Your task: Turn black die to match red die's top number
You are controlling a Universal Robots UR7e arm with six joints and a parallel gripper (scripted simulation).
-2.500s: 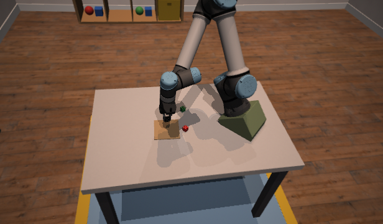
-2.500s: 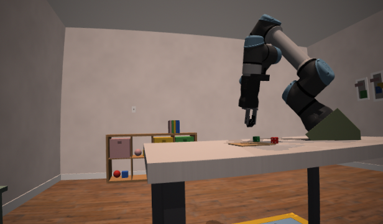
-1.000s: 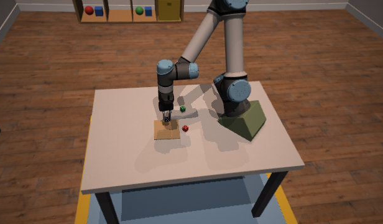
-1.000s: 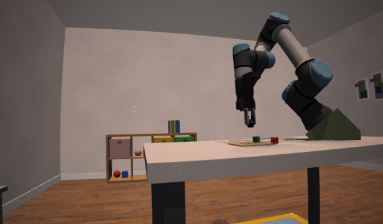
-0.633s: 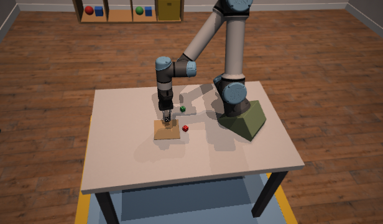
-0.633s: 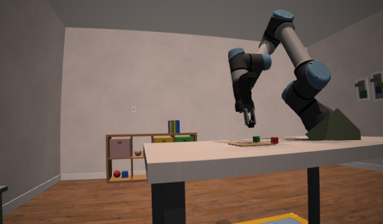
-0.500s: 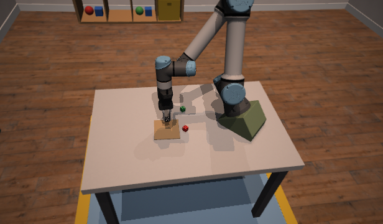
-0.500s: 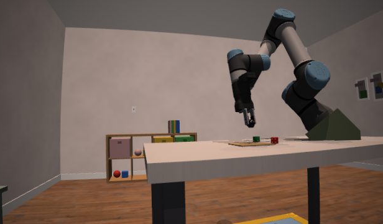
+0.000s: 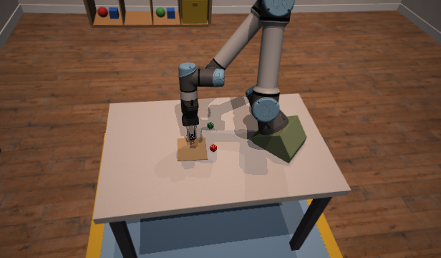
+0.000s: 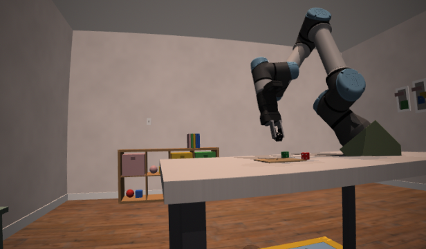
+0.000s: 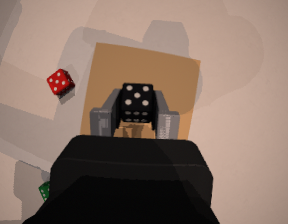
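Right now my hand is 10 mm above the black die. The rest, counted from my hand: red die 90 mm behind, 50 mm to the left, 90 mm below; green die 150 mm behind, 100 mm to the right, 90 mm below; tan mat 100 mm below.
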